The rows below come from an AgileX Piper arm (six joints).
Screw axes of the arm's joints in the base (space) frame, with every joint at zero. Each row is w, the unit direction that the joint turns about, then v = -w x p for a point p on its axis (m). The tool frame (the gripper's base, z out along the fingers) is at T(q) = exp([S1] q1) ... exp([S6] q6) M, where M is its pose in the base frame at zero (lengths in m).
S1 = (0, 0, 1, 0, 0, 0)
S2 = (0, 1, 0, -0.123, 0, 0)
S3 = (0, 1, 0, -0.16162, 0, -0.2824)
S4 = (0.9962, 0, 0.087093, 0, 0.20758, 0)
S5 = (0, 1, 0, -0.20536, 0, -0.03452)
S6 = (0.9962, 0, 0.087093, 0, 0.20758, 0)
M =
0.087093 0 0.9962 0.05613
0 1 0 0
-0.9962 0 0.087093 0.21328
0 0 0 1
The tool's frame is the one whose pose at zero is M.
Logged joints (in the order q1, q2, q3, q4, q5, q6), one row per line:
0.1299 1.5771 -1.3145 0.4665 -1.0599 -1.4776
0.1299 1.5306 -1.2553 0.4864 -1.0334 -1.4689
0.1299 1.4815 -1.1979 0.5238 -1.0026 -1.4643
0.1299 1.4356 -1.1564 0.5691 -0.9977 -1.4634
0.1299 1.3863 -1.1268 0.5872 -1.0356 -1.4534
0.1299 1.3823 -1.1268 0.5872 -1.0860 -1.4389
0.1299 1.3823 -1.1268 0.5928 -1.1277 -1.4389
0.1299 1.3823 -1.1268 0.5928 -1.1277 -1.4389
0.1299 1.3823 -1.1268 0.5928 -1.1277 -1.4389
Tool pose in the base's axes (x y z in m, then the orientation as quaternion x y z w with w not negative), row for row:
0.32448 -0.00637 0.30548 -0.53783 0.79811 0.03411 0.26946
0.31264 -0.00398 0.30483 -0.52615 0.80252 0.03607 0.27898
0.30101 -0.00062 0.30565 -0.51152 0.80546 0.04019 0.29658
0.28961 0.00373 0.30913 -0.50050 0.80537 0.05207 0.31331
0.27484 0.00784 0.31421 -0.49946 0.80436 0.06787 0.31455
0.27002 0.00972 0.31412 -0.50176 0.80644 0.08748 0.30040
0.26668 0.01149 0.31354 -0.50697 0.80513 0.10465 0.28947
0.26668 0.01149 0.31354 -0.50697 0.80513 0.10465 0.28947
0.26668 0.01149 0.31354 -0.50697 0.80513 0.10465 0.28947
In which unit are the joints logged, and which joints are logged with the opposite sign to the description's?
The joints are logged in radians. Opposite sign: q1, q5.
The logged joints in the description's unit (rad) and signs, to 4 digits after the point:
-0.1299 1.5771 -1.3145 0.4665 1.0599 -1.4776
-0.1299 1.5306 -1.2553 0.4864 1.0334 -1.4689
-0.1299 1.4815 -1.1979 0.5238 1.0026 -1.4643
-0.1299 1.4356 -1.1564 0.5691 0.9977 -1.4634
-0.1299 1.3863 -1.1268 0.5872 1.0356 -1.4534
-0.1299 1.3823 -1.1268 0.5872 1.0860 -1.4389
-0.1299 1.3823 -1.1268 0.5928 1.1277 -1.4389
-0.1299 1.3823 -1.1268 0.5928 1.1277 -1.4389
-0.1299 1.3823 -1.1268 0.5928 1.1277 -1.4389

